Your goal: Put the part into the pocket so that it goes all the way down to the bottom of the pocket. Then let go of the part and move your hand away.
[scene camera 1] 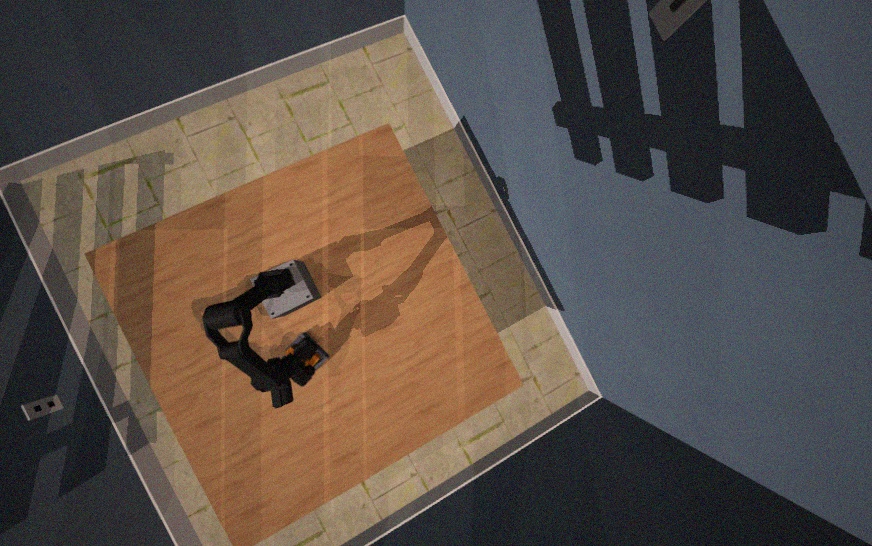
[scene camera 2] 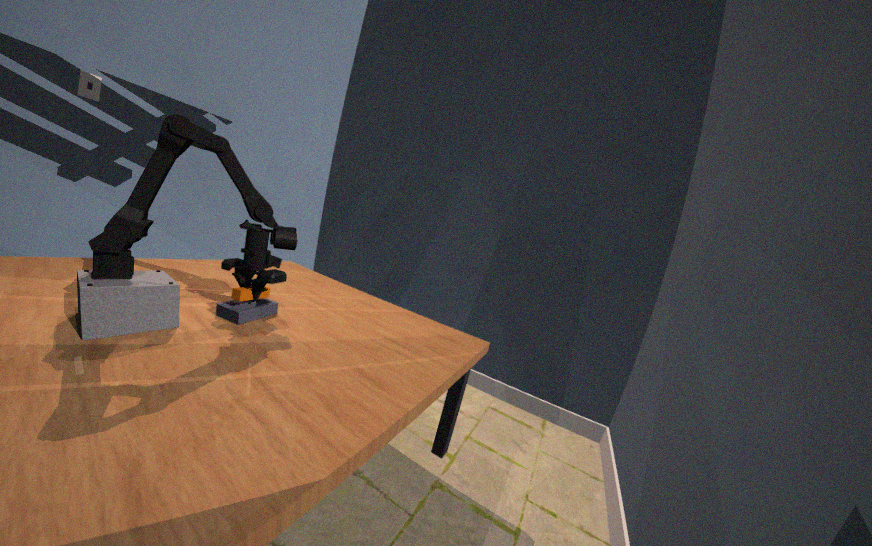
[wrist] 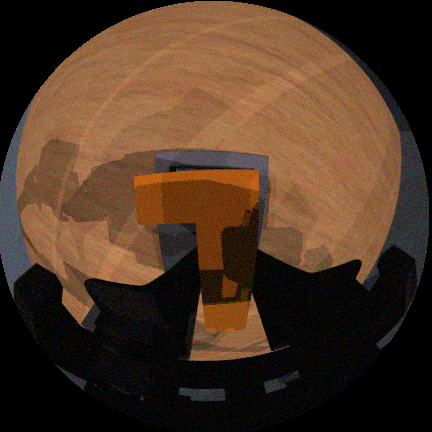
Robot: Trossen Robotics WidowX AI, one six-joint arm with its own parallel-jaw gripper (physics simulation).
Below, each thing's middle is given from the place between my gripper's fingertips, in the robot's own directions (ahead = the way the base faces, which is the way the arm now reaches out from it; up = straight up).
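Labels:
My hand: 1 cm to the right of the orange L-shaped block (wrist: 223,203), 2 cm below it.

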